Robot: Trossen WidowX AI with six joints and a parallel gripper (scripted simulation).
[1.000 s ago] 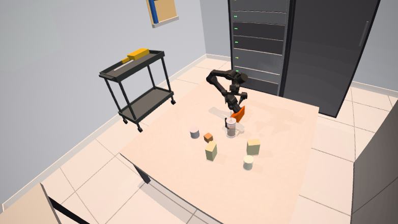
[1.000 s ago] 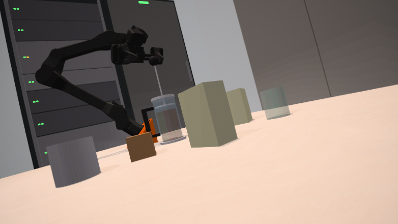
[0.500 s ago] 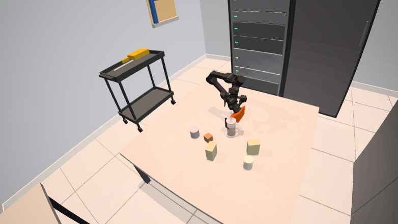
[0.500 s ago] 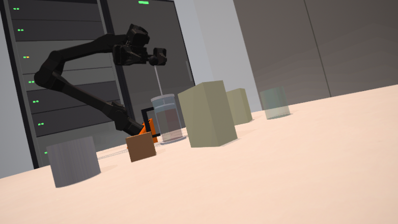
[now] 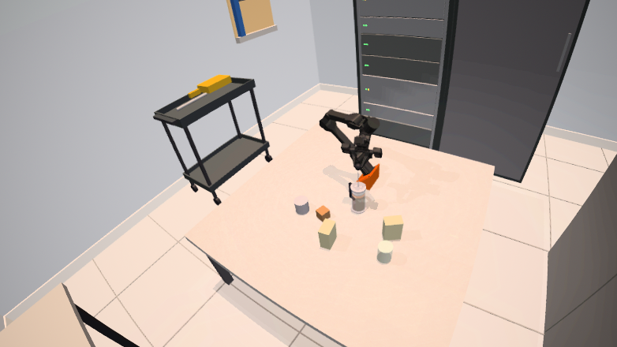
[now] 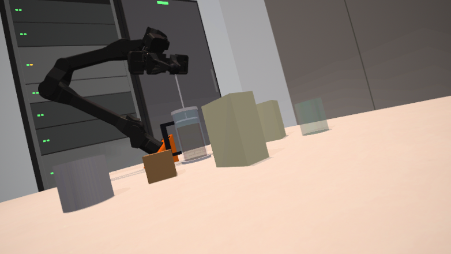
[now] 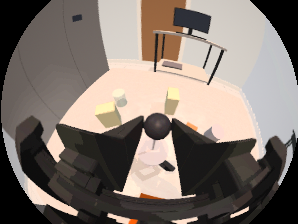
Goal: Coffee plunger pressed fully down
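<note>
The coffee press lies 13 cm below my gripper tip, 2 cm to the right of it and 1 cm behind it. Round my gripper tip: small brown cube (24 cm below, 14 cm ahead, 11 cm to the right); then grey cylinder (23 cm to the right, 23 cm below, 16 cm ahead).
</note>
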